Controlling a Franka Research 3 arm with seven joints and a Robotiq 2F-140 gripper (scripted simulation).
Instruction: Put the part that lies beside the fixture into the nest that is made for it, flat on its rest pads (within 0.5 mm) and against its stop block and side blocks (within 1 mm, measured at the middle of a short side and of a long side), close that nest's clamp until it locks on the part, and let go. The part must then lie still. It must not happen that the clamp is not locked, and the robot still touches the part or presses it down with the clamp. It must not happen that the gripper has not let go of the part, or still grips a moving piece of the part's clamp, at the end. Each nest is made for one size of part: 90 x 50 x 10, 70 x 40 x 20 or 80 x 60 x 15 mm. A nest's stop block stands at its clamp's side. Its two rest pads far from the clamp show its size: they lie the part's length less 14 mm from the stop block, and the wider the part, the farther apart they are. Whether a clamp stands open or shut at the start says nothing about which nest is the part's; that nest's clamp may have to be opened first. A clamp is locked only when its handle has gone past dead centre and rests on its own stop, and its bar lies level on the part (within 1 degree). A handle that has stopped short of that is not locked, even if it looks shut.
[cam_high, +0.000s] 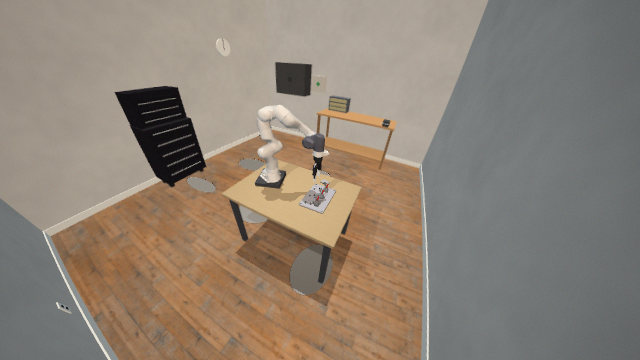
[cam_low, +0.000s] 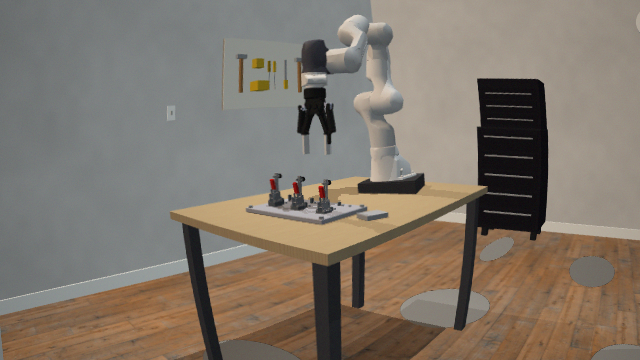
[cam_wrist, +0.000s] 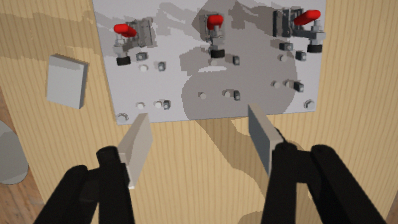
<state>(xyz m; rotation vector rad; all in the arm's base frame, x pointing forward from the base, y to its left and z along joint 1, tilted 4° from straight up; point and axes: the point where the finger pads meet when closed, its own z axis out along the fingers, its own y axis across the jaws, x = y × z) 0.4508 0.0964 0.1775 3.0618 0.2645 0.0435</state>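
Now: the grey part 230 mm to the left of my hand, 210 mm below it and 20 mm behind it. The rest, counted from my hand: grey fixture plate: 210 mm below, 50 mm ahead, 20 mm to the right; clamp: 150 mm below, 120 mm to the right, 90 mm ahead.
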